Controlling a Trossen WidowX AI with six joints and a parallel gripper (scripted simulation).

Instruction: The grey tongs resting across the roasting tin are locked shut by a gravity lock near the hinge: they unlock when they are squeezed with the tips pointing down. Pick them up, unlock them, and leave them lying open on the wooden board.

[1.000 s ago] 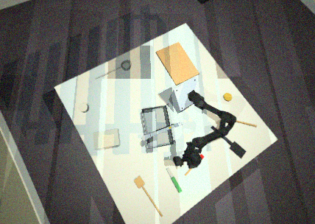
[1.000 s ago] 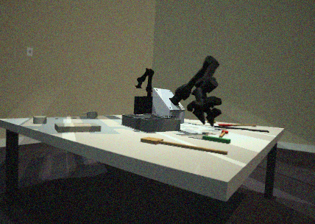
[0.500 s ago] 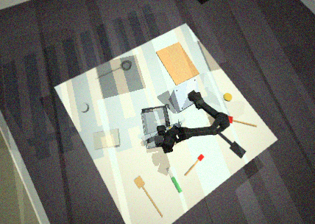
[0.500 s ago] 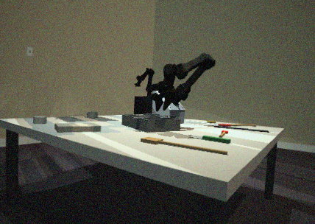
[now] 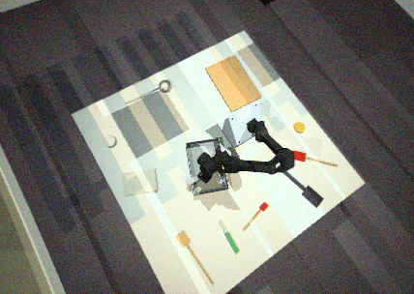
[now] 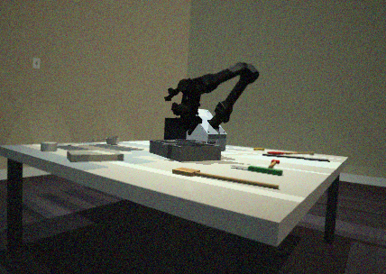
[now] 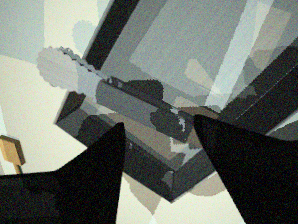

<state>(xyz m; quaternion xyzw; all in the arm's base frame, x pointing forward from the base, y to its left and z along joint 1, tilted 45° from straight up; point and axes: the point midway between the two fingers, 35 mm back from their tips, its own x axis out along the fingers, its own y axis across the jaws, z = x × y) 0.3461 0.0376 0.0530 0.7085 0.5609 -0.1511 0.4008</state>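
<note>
My gripper tip is 90 mm past the yellow lock piece, 40 mm above it and 30 mm to the right of it. Round my gripper tip: green tool 340 mm to the left, 100 mm below, 100 mm ahead; then pale slab 340 mm ahead, 180 mm to the right, 90 mm below; then roasting tin 70 mm below, 30 mm to the right, 20 mm behind.
</note>
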